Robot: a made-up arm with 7 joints. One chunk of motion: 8 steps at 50 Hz.
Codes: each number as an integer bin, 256 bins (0 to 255) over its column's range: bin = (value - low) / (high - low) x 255, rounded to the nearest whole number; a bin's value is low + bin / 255 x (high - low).
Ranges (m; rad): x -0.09..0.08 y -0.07..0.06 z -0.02..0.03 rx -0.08..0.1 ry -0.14..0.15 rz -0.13..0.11
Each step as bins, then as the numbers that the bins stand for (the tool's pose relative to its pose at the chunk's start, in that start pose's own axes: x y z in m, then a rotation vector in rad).
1 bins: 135 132 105 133 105 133
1 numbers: 0.0000 -0.0027 0.0006 0.0139 -0.0206 -0.0048
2 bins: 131 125 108 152 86 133
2 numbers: -0.0027 -0.0063 0.0012 0.0273 -0.0422 -0.0048
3 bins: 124 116 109 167 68 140
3 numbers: -0.0073 -0.0109 0.0014 0.0379 -0.0627 0.0018
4 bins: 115 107 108 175 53 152
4 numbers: -0.0133 -0.0155 0.0012 0.0435 -0.0797 0.0131
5 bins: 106 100 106 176 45 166
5 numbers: -0.0193 -0.0190 0.0008 0.0442 -0.0888 0.0262
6 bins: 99 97 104 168 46 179
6 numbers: -0.0240 -0.0205 0.0004 0.0386 -0.0877 0.0385
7 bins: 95 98 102 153 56 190
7 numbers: -0.0267 -0.0200 0.0000 0.0280 -0.0763 0.0488
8 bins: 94 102 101 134 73 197
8 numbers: -0.0273 -0.0180 -0.0002 0.0146 -0.0570 0.0554
